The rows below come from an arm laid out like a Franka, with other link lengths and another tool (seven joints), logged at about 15 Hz.
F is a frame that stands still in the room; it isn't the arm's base.
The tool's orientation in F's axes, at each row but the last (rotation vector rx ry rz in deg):
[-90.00 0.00 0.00]
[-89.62 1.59 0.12]
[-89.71 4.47 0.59]
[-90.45 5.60 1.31]
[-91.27 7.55 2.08]
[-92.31 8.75 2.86]
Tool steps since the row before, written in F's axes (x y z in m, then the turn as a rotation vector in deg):
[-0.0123 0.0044 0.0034 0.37 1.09 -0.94]
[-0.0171 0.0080 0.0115 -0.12 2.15 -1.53]
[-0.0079 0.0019 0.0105 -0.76 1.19 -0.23]
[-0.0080 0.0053 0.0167 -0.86 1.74 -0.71]
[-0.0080 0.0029 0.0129 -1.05 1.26 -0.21]
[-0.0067 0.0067 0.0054 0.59 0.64 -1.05]
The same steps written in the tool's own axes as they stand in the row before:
[-0.0123 -0.0034 0.0044 0.37 0.94 1.09]
[-0.0174 -0.0111 0.0078 -0.13 1.55 2.14]
[-0.0086 -0.0100 0.0016 -0.80 0.28 1.16]
[-0.0095 -0.0161 0.0047 -0.89 0.76 1.71]
[-0.0095 -0.0120 0.0021 -1.10 0.29 1.20]
[-0.0078 -0.0047 0.0060 0.67 0.94 0.72]

